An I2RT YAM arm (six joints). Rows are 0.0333 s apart.
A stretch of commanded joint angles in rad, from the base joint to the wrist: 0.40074, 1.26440, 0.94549, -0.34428, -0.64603, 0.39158; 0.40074, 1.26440, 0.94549, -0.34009, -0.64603, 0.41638; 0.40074, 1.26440, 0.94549, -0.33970, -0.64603, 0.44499; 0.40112, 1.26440, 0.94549, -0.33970, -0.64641, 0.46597; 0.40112, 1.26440, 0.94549, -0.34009, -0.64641, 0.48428; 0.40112, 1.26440, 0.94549, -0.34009, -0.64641, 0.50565; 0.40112, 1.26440, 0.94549, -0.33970, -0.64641, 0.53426; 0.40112, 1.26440, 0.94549, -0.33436, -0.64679, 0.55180; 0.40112, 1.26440, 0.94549, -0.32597, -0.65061, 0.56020; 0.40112, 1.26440, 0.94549, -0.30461, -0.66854, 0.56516; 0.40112, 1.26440, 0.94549, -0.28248, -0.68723, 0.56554; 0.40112, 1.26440, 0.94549, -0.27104, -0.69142, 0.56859; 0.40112, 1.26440, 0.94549, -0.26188, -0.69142, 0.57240; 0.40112, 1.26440, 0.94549, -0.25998, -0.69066, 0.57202; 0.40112, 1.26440, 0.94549, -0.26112, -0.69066, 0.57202; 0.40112, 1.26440, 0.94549, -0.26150, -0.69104, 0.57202
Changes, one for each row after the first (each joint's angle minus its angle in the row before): 0.00000, 0.00000, 0.00000, 0.00419, 0.00000, 0.02480; 0.00000, 0.00000, 0.00000, 0.00039, 0.00000, 0.02861; 0.00038, 0.00000, 0.00000, 0.00000, -0.00038, 0.02098; 0.00000, 0.00000, 0.00000, -0.00039, 0.00000, 0.01831; 0.00000, 0.00000, 0.00000, 0.00000, 0.00000, 0.02137; 0.00000, 0.00000, 0.00000, 0.00039, 0.00000, 0.02861; 0.00000, 0.00000, 0.00000, 0.00534, -0.00038, 0.01754; 0.00000, 0.00000, 0.00000, 0.00839, -0.00382, 0.00840; 0.00000, 0.00000, 0.00000, 0.02136, -0.01793, 0.00496; 0.00000, 0.00000, 0.00000, 0.02213, -0.01869, 0.00038; 0.00000, 0.00000, 0.00000, 0.01144, -0.00419, 0.00305; 0.00000, 0.00000, 0.00000, 0.00916, 0.00000, 0.00381; 0.00000, 0.00000, 0.00000, 0.00190, 0.00076, -0.00038; 0.00000, 0.00000, 0.00000, -0.00114, 0.00000, 0.00000; 0.00000, 0.00000, 0.00000, -0.00038, -0.00038, 0.00000
